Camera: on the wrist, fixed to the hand. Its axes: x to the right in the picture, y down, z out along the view.
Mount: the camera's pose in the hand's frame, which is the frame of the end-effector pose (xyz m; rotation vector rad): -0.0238 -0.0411 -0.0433 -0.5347 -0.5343 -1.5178
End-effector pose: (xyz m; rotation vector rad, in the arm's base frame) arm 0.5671 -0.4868 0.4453 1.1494 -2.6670 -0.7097
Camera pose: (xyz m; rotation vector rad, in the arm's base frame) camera 0.6239 -0.5098 0.4647 -2.1392 0.8074 1.4003
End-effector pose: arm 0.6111 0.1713 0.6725 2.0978 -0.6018 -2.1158
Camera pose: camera 0.6628 0.2083 0.6819 -1.0858 -1.2746 1.8527
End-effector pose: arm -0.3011 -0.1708 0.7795 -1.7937 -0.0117 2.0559
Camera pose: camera -0.2456 -0.1517 0.8057 -0.7257 -1.6058 1.2243
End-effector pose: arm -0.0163 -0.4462 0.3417 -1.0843 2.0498 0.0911
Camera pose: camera -0.0058 -0.4736 0.3989 -2.3331 0.3719 0.1245
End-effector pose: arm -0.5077 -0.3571 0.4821 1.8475 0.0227 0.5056
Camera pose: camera -0.5349 -0.3104 0.4474 0.9534 0.7729 -0.9468
